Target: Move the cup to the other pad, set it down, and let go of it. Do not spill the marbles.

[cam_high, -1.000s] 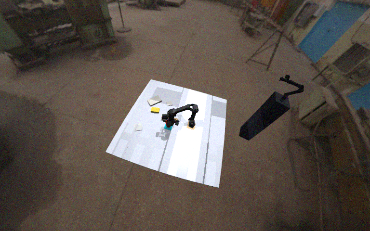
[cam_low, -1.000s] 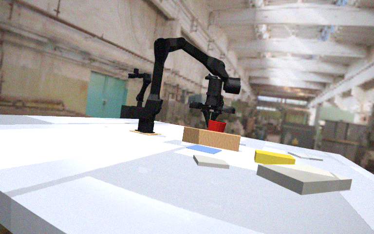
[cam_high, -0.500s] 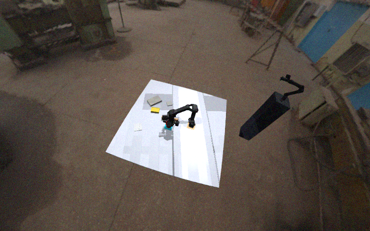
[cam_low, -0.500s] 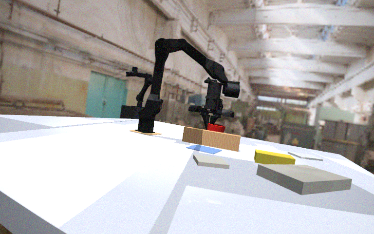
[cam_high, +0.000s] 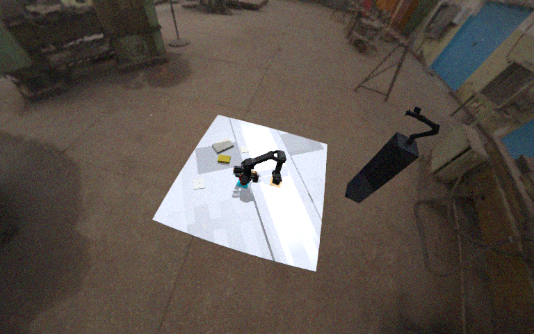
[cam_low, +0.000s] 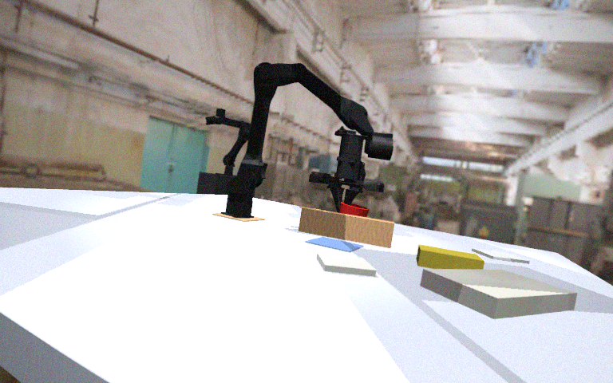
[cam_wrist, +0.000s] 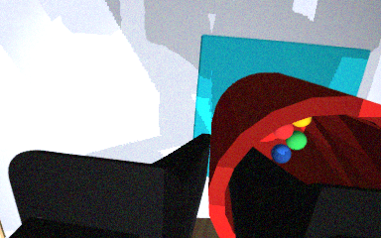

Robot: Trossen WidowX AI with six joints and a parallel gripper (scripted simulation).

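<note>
Now: gripper tip 30 mm short of the red cup. From my gripper tip the other things lie so: green marble 50 mm ahead, 30 mm below; then cyan pad 30 mm ahead, 10 mm to the left, 50 mm below; then blue marble 40 mm ahead, 10 mm to the right, 30 mm below.
</note>
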